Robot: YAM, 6 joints.
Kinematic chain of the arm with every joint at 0, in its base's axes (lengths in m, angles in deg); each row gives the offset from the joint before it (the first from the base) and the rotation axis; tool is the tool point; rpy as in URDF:
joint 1: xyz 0 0 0.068 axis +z
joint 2: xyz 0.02 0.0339 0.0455 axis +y
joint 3: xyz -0.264 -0.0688 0 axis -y
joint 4: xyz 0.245 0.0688 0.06 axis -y
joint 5: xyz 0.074 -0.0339 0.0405 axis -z
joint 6: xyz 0.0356 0 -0.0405 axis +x
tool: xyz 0 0 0 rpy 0 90 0
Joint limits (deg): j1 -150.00..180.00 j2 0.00..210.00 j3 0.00..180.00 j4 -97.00..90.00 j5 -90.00..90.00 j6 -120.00..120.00
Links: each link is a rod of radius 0.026 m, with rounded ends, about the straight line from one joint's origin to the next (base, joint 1, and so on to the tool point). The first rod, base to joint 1, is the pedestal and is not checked.
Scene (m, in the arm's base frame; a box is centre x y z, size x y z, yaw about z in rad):
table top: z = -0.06
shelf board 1: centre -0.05 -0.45 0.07 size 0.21 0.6 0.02 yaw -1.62
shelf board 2: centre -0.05 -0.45 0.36 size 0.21 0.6 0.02 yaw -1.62
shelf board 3: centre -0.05 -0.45 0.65 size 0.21 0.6 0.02 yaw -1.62
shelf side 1: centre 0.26 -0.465 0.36 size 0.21 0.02 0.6 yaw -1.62
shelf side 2: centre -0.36 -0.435 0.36 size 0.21 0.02 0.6 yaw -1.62
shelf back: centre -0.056 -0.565 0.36 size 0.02 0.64 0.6 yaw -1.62
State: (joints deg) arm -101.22 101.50 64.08 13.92 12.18 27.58
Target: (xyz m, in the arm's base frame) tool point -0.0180 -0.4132 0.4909
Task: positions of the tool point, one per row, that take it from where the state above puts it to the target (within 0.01 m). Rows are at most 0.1 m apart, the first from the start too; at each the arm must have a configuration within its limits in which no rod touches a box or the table.
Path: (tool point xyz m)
1: -0.0861 -0.3417 0.2381
2: -0.0834 -0.2891 0.2380
3: -0.0782 -0.2386 0.2276
4: -0.0584 -0.2601 0.3147
5: -0.0330 -0.2556 0.4046
6: -0.0087 -0.2244 0.4909
7: -0.0109 -0.2852 0.5051
8: -0.0140 -0.3492 0.5053
9: -0.0180 -0.4132 0.4909

